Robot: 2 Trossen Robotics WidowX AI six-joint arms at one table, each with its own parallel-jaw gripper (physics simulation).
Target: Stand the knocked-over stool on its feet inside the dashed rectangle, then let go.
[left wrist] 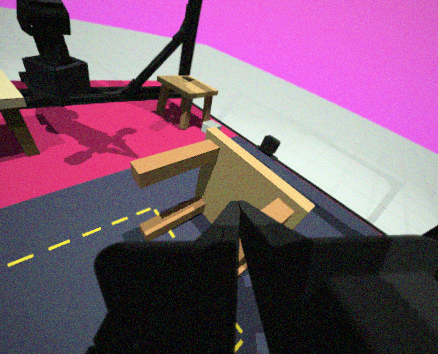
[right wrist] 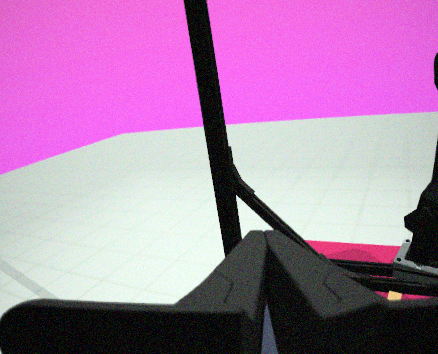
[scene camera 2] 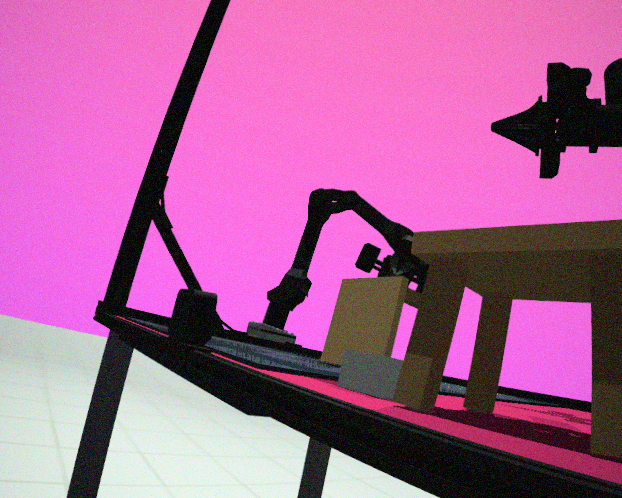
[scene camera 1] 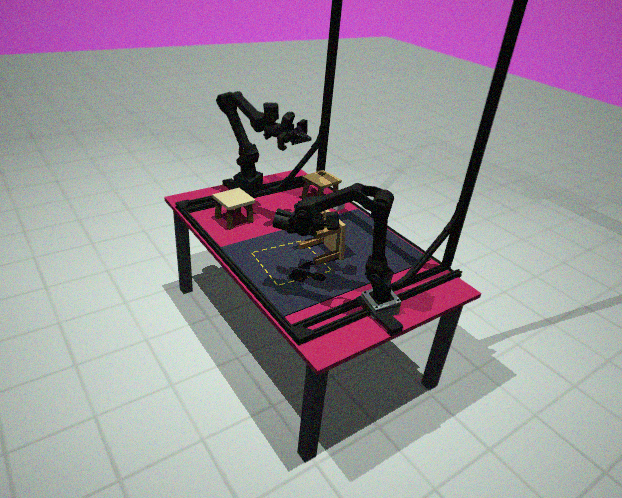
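Pixels of known places: left gripper, fingertip midpoint: (left wrist: 237, 208) (scene camera 1: 318, 219); right gripper, fingertip midpoint: (right wrist: 262, 243) (scene camera 2: 491, 127) (scene camera 1: 311, 139); left arm's base, link origin: (right wrist: 424, 255) (scene camera 2: 272, 328) (scene camera 1: 381, 296); right arm's base, link origin: (left wrist: 56, 60) (scene camera 1: 248, 174).
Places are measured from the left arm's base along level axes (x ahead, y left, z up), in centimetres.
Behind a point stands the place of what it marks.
Note:
The knocked-over wooden stool (scene camera 1: 335, 239) {x 33.8, y 1.8, z 2.6 cm} (scene camera 2: 366, 316) {x 39.2, y 1.0, z 4.3 cm} (left wrist: 227, 170) {x 40.0, y 3.0, z 8.0 cm} lies on its side on the dark mat, its seat upright on edge. Its legs point left in scene camera 1, some reaching over the edge of the dashed yellow rectangle (scene camera 1: 253, 253) (left wrist: 59, 245). My left gripper (left wrist: 237, 208) {x 30.9, y 11.6, z 14.6 cm} is shut and empty. In the left wrist view its fingertips overlap the seat's lower part; I cannot tell whether they touch it. Its fingertips are hard to make out in scene camera 1. My right gripper (scene camera 1: 309, 137) {x 59.6, y 3.9, z 33.7 cm} (scene camera 2: 493, 127) {x 59.6, y 3.9, z 33.7 cm} (right wrist: 262, 243) {x 59.6, y 3.9, z 33.7 cm} is shut and empty, high above the far table end, away from the stool.
A cream-topped stool (scene camera 1: 233, 198) {x 70.1, y 32.4, z 6.0 cm} (left wrist: 7, 97) {x 66.6, y 25.7, z 6.0 cm} stands at the left of the table. A brown stool (scene camera 1: 321, 178) {x 79.3, y -12.1, z 6.1 cm} (scene camera 2: 519, 236) {x 82.2, y -18.7, z 5.4 cm} (left wrist: 185, 86) {x 76.8, y -9.8, z 6.1 cm} stands at the back, beside a whitish block (scene camera 2: 369, 374) {x 71.2, y -19.3, z -3.7 cm} (left wrist: 211, 126) {x 68.4, y -15.9, z -2.2 cm}. Black rails and tall posts (scene camera 1: 482, 134) {x 11.9, y -36.2, z 50.6 cm} edge the table.

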